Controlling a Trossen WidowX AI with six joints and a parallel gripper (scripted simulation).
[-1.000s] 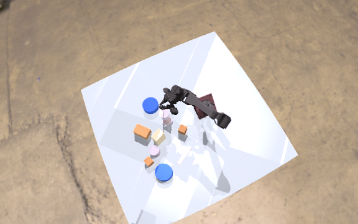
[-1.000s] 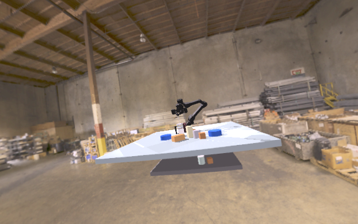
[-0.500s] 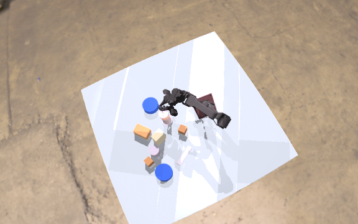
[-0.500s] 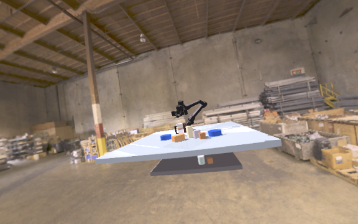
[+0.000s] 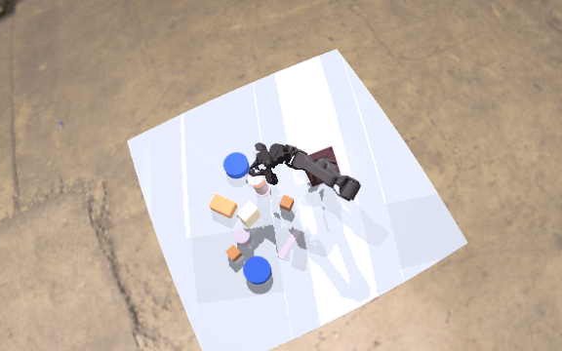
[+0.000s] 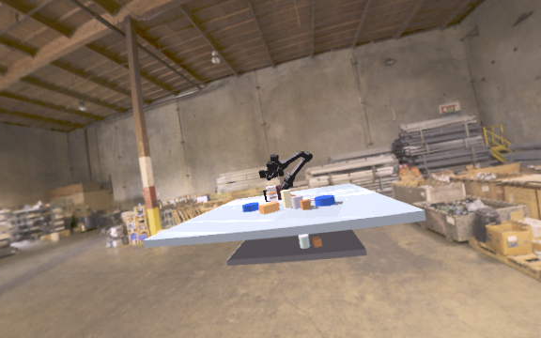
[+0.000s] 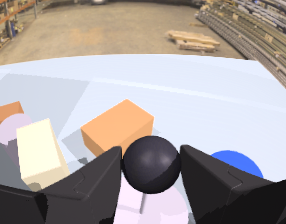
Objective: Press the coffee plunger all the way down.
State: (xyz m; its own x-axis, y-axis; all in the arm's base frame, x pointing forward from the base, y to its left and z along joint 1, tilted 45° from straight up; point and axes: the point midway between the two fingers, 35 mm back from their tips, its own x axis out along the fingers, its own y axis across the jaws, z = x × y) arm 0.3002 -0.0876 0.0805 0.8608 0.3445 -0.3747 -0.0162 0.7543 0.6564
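My gripper tip is now 20 mm past the coffee press, 10 mm to the left of it and 100 mm above it. Round my gripper tip: cream block (60 mm ahead, 130 mm to the left, 150 mm below).
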